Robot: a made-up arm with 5 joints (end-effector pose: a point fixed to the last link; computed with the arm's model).
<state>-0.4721 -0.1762 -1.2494 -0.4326 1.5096</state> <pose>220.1 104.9 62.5 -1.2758 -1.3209 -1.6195</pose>
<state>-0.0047 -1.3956 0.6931 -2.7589 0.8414</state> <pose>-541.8 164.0 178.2 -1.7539 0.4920 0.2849</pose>
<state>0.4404 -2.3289 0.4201 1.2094 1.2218</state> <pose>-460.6 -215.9 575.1 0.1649 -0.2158 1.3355</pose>
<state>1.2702 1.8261 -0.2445 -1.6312 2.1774</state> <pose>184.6 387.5 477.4 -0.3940 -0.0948 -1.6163</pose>
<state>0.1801 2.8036 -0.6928 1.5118 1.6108</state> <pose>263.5 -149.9 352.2 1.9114 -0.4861 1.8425</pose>
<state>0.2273 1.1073 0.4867 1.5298 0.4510</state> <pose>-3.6 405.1 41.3 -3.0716 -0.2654 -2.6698</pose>
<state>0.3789 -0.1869 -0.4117 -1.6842 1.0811</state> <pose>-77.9 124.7 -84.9 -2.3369 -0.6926 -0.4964</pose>
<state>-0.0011 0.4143 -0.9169 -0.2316 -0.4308</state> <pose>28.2 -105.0 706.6 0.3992 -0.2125 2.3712</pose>
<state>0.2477 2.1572 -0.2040 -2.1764 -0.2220</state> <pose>-260.6 26.1 759.1 0.8688 0.8915 -2.2565</pose>
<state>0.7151 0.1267 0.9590 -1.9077 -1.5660</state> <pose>-153.2 -120.4 663.7 0.0589 0.6510 3.0933</pose>
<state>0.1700 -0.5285 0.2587 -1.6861 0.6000</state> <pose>-60.3 276.6 -87.9 -1.9248 -0.5741 -0.5056</pose>
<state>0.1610 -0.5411 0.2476 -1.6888 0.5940</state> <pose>-63.5 269.6 -90.2 -1.9470 -0.5806 -0.4771</pose>
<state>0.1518 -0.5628 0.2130 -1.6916 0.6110</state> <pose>-77.5 251.5 -96.3 -2.0116 -0.5765 -0.4197</pose>
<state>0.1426 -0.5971 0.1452 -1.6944 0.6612</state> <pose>-106.2 216.0 -104.7 -2.1336 -0.5516 -0.3266</pose>
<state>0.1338 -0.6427 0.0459 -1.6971 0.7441</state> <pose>-147.8 162.0 -108.2 -2.3031 -0.4975 -0.2140</pose>
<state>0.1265 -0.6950 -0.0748 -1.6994 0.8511</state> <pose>-195.6 94.7 -98.2 -2.4952 -0.4158 -0.1100</pose>
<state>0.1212 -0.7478 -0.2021 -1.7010 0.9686</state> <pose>-241.3 25.3 -71.2 -2.6852 -0.3209 -0.0356</pose>
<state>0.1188 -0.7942 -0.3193 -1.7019 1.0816</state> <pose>-279.0 -33.6 -32.7 -2.8535 -0.2332 0.0028</pose>
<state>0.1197 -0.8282 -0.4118 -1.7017 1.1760</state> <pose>-306.4 -74.0 5.6 -2.9844 -0.1684 0.0117</pose>
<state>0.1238 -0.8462 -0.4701 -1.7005 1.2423</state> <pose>-324.2 -94.8 32.5 -3.0668 -0.1319 0.0022</pose>
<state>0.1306 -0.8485 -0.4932 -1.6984 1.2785</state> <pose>-334.3 -99.5 43.3 -3.0991 -0.1198 -0.0166</pose>
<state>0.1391 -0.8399 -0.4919 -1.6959 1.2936</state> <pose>-339.6 -94.2 42.1 -3.0961 -0.1224 -0.0396</pose>
